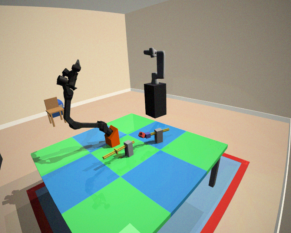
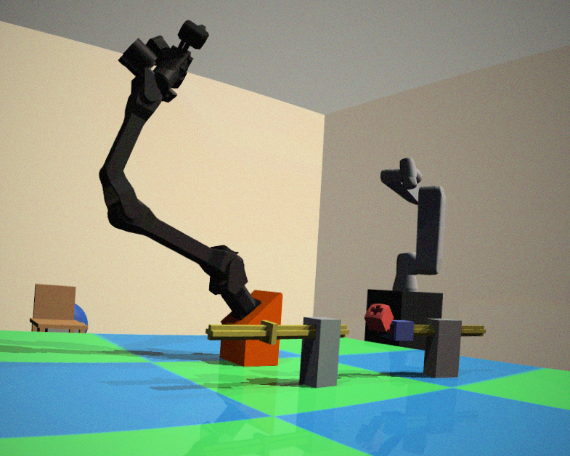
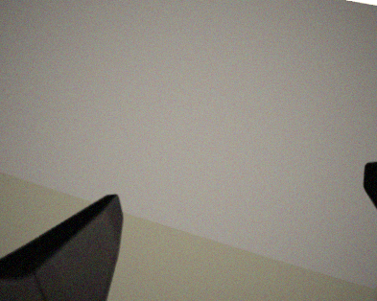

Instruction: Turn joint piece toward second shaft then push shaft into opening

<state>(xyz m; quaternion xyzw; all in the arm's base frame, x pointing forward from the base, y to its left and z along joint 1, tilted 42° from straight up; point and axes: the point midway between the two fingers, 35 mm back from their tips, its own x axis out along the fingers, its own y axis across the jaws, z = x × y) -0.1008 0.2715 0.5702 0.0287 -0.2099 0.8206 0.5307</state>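
My gripper tip is now 640 mm above the red joint piece, 350 mm to the right of it and 300 mm short of it.
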